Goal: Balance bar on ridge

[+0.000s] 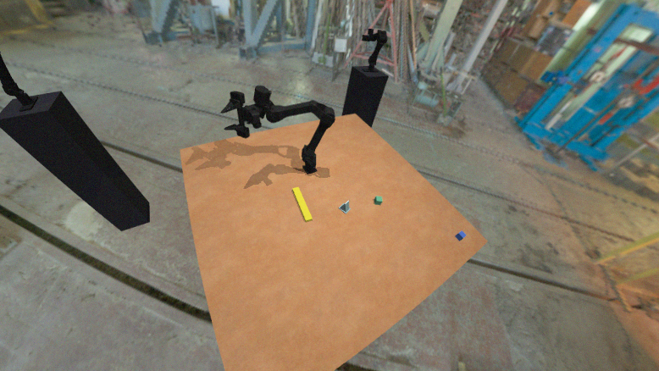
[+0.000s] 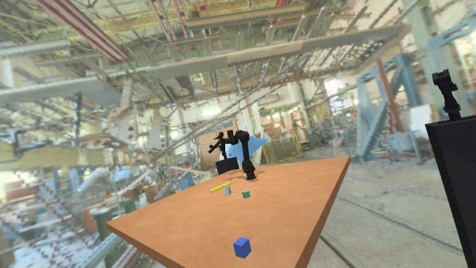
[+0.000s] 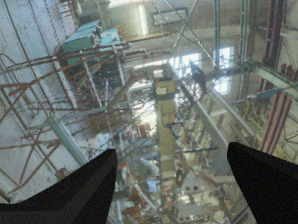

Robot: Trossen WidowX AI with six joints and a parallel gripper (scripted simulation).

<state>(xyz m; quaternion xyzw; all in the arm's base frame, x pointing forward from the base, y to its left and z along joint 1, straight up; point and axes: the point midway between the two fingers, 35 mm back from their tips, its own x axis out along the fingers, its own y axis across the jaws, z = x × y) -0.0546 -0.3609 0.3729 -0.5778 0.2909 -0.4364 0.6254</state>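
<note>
Right now my gripper tip is 370 mm above the yellow bar, 250 mm short of it and 240 mm to the right of it. From my gripper tip the other things lie so: blue cube: 890 mm to the left, 780 mm ahead, 360 mm below; then green cube: 620 mm to the left, 400 mm ahead, 360 mm below.
</note>
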